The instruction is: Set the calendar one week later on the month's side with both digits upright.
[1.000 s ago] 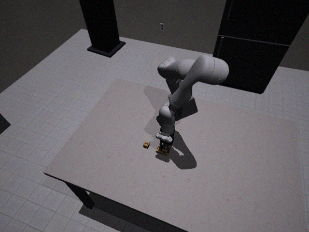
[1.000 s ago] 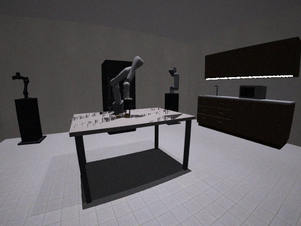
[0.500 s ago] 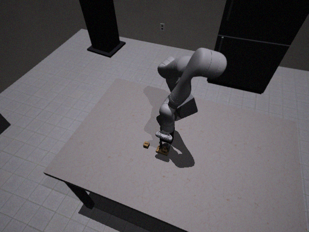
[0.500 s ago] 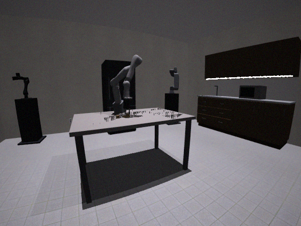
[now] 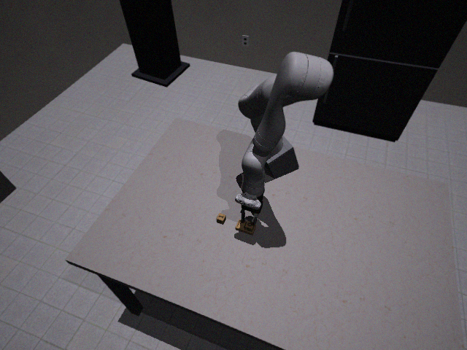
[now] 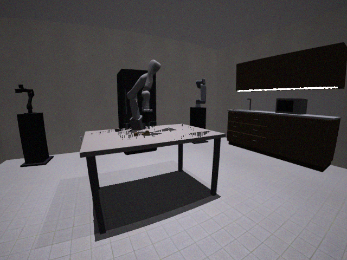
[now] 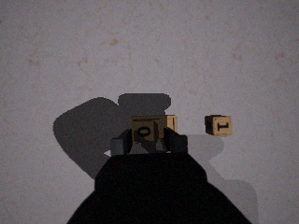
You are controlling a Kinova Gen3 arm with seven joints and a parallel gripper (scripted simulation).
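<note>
The wooden cube lies 20 mm ahead of my hand, 120 mm to the right of it and 60 mm below it. The rest, counted from my hand: wooden tray 10 mm to the right, 70 mm below.
</note>
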